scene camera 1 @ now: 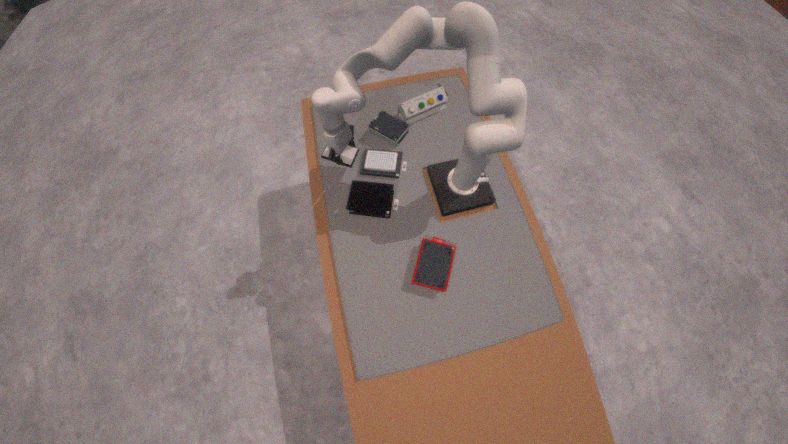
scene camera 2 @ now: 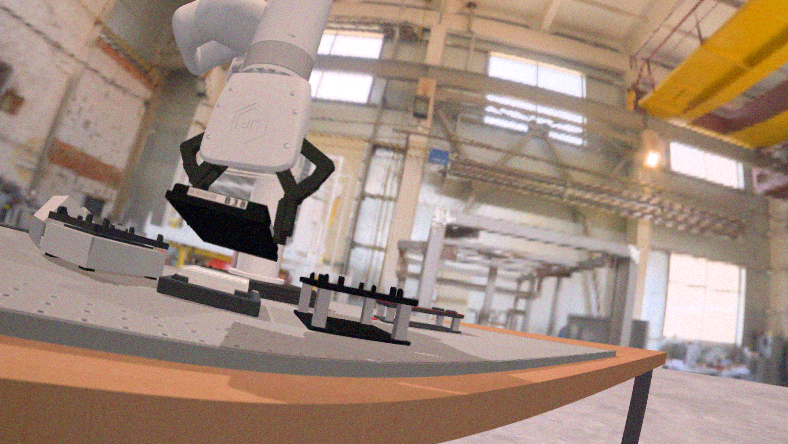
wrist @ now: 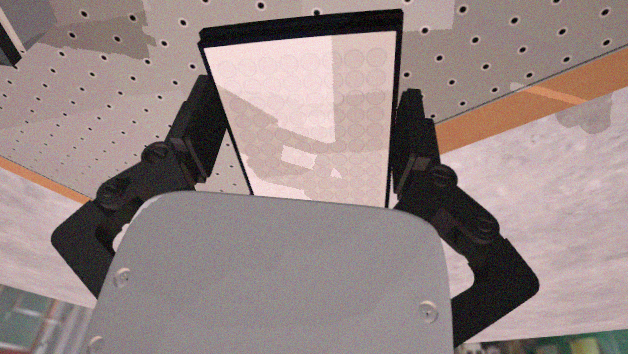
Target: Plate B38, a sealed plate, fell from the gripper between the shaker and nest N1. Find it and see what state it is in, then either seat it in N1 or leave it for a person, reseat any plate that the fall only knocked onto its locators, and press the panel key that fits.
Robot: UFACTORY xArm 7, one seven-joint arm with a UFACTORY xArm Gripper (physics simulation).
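Frame: origin at the arm's base, x ahead, y left, z up, level; metres.
Seen in the pictures: gripper, between the fingertips: (scene camera 1: 346, 154) (scene camera 2: 234, 235) (wrist: 308, 103); arm's base, origin of its link: (scene camera 1: 462, 181) (scene camera 2: 255, 278).
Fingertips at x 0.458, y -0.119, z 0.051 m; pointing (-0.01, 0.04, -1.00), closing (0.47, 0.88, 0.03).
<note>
Offsets run from my fingertips to a thing's top centre. "spot": to the spot under its first point. Level surfaces: height alone.
My gripper (scene camera 1: 339, 157) (scene camera 2: 237, 219) (wrist: 308, 103) is shut on plate B38 {0.024 m ahead, 0.009 m right, 0.023 m up} (scene camera 1: 349, 154) (scene camera 2: 220, 223) (wrist: 310, 120), which hangs above the deck, tilted in scene camera 2. Its B38 label faces that camera. In the wrist view its pale top shows round wells under shadows, with no tear I can make out. A white plate {0.135 m back, 0.004 m left, 0.045 m down} (scene camera 1: 381, 160) (scene camera 2: 215, 277) sits in a dark nest {0.134 m back, 0.004 m left, 0.055 m down} (scene camera 1: 379, 174) (scene camera 2: 206, 299) beside it. A black nest on posts {spot: 0.092 m back, 0.184 m left, 0.023 m down} (scene camera 1: 370, 198) (scene camera 2: 358, 291) stands nearer scene camera 1. The nest numbers are not readable. The key panel {0.336 m back, 0.280 m right, 0.004 m up} (scene camera 1: 423, 103) has white, green, yellow and blue keys.
A grey block with a dark pegged top {spot: 0.172 m back, 0.148 m right, 0.025 m down} (scene camera 1: 388, 126) (scene camera 2: 104, 250) stands near the panel. A red-edged nest {0.309 m back, 0.440 m left, 0.034 m down} (scene camera 1: 434, 264) stands farther along the deck {0.080 m down} (scene camera 1: 468, 330) (scene camera 2: 441, 361) (wrist: 55, 125). The arm's black base plate (scene camera 1: 443, 201) lies right of the nests. The table edge (wrist: 530, 95) runs close by my gripper.
</note>
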